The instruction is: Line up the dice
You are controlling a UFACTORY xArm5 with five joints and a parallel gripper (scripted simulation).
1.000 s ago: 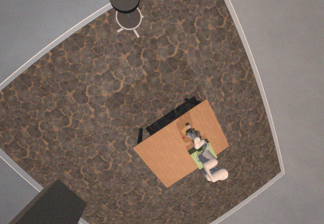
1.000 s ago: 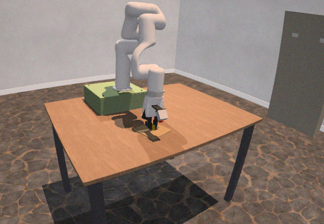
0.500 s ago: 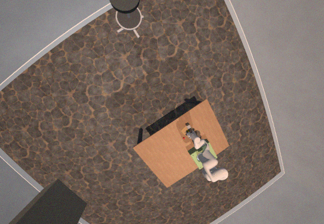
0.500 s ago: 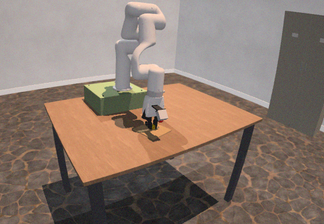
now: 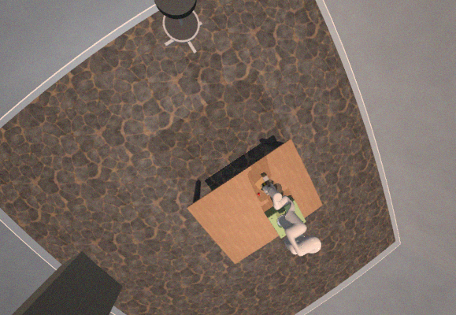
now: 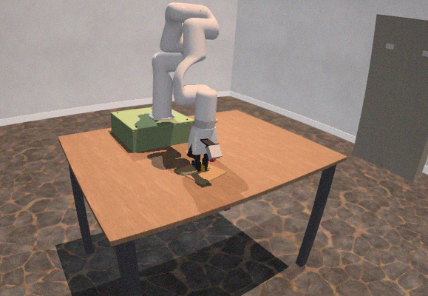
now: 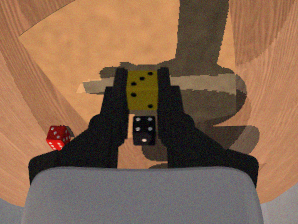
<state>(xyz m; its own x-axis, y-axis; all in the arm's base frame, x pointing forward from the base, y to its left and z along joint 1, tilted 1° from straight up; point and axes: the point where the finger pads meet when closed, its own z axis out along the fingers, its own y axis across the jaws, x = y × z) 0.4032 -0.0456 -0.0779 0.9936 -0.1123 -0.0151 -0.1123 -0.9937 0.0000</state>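
Now: the yellow die 1 cm below my hand. The rest, counted from my hand: black die (5 cm behind, 1 cm to the left, 2 cm below); red die (6 cm behind, 10 cm to the left, 2 cm below); tan mat (3 cm below).
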